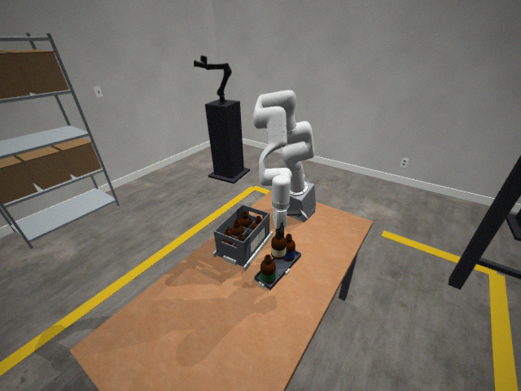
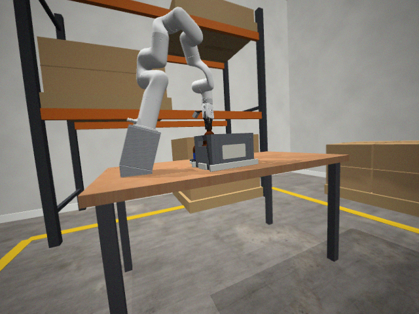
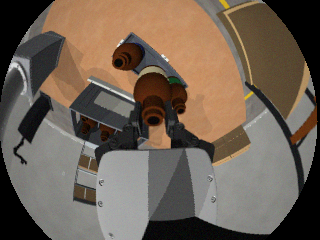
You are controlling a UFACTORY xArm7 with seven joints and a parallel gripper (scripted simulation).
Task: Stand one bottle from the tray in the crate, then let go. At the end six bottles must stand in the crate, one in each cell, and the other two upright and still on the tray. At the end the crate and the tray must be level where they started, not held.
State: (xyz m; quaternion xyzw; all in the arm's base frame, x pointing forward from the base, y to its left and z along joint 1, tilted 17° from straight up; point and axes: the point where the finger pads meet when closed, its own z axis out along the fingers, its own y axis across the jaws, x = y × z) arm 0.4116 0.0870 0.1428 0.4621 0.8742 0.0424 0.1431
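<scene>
Right now my hand is 70 mm above the bottle. Also, from my hand: crate 240 mm to the right, 160 mm below, 60 mm behind; then dark tray 230 mm below.
</scene>
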